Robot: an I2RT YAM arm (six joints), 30 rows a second.
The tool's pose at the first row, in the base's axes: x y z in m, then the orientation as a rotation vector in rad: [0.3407, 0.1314, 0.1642, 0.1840, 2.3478, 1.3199]
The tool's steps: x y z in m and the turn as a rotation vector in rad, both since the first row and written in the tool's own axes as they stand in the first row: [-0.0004, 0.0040, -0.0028, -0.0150, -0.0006, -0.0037]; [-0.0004, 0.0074, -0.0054, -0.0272, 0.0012, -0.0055]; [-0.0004, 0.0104, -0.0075, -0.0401, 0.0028, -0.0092]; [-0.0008, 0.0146, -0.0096, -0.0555, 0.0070, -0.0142]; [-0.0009, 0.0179, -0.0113, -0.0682, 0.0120, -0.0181]
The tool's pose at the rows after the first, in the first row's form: [0.3395, 0.1312, 0.1689, 0.1753, 2.3360, 1.3351]; [0.3380, 0.1310, 0.1730, 0.1683, 2.3284, 1.3489]; [0.3368, 0.1310, 0.1764, 0.1590, 2.3197, 1.3625]; [0.3358, 0.1315, 0.1810, 0.1456, 2.3110, 1.3792]; [0.3349, 0.1319, 0.1846, 0.1340, 2.3050, 1.3937]
